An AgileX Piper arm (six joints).
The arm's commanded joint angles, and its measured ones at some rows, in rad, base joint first. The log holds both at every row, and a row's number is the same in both.
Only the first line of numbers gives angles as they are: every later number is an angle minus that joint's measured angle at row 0.
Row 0, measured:
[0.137, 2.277, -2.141, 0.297, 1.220, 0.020]
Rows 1 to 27, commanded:
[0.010, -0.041, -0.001, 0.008, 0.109, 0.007]
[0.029, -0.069, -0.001, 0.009, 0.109, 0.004]
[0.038, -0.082, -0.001, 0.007, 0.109, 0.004]
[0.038, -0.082, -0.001, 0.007, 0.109, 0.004]
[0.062, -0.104, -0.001, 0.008, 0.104, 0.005]
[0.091, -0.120, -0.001, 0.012, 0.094, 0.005]
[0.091, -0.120, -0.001, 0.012, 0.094, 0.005]
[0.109, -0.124, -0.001, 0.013, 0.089, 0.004]
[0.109, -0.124, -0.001, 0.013, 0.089, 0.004]
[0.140, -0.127, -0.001, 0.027, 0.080, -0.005]
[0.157, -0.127, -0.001, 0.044, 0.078, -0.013]
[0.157, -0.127, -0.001, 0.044, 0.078, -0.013]
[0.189, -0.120, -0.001, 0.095, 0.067, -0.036]
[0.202, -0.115, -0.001, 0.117, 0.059, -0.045]
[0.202, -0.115, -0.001, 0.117, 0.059, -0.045]
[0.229, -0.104, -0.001, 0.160, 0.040, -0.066]
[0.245, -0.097, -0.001, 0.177, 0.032, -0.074]
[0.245, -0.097, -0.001, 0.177, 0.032, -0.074]
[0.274, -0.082, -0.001, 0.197, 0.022, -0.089]
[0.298, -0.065, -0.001, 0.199, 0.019, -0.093]
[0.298, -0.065, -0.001, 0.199, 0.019, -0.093]
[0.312, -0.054, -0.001, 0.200, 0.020, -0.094]
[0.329, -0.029, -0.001, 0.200, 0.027, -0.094]
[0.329, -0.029, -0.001, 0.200, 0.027, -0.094]
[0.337, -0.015, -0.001, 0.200, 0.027, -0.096]
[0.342, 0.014, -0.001, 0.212, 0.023, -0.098]
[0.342, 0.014, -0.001, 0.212, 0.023, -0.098]
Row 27, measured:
[0.333, -0.019, 0.000, 0.203, 0.006, -0.082]
